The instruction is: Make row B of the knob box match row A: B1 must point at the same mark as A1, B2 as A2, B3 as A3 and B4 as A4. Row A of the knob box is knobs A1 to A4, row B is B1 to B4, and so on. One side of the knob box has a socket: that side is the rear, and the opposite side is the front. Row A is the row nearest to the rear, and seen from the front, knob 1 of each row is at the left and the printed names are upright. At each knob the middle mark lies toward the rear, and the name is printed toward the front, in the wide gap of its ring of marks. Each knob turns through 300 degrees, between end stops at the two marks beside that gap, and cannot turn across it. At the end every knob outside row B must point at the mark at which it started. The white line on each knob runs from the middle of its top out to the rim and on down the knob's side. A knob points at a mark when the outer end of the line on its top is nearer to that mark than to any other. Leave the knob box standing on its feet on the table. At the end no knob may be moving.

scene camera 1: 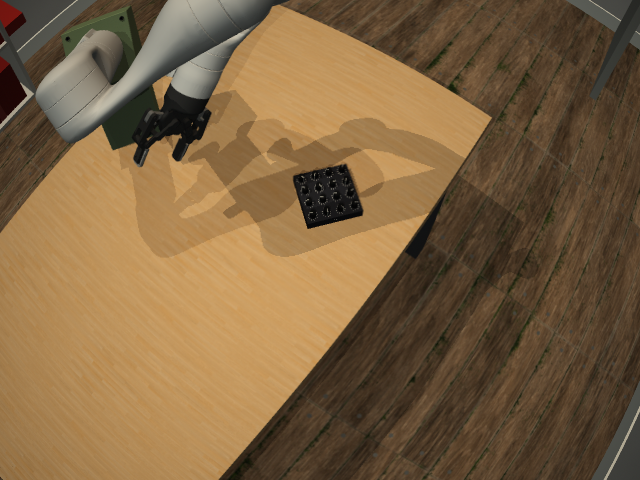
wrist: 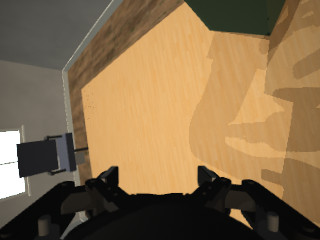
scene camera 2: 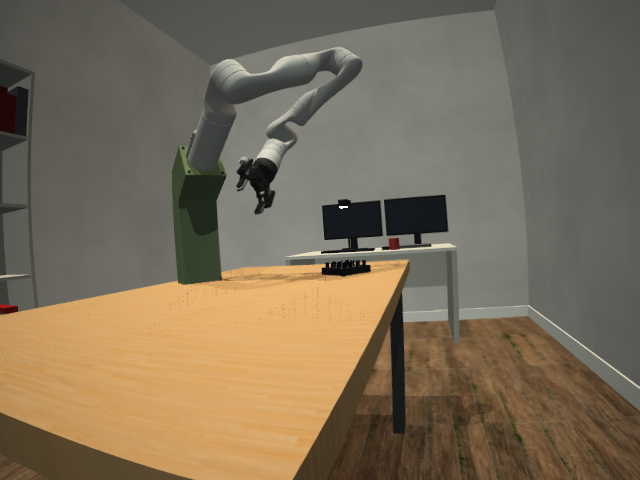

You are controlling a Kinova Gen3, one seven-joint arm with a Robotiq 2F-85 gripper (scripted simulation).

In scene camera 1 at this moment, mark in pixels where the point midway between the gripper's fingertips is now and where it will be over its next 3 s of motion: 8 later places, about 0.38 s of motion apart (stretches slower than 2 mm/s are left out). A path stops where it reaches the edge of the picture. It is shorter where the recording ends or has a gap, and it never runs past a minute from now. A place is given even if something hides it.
My gripper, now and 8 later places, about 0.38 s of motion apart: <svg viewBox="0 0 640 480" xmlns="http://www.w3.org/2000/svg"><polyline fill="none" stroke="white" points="156,161 175,165 184,167 188,168 195,169 200,171 205,171 212,172 218,174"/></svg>
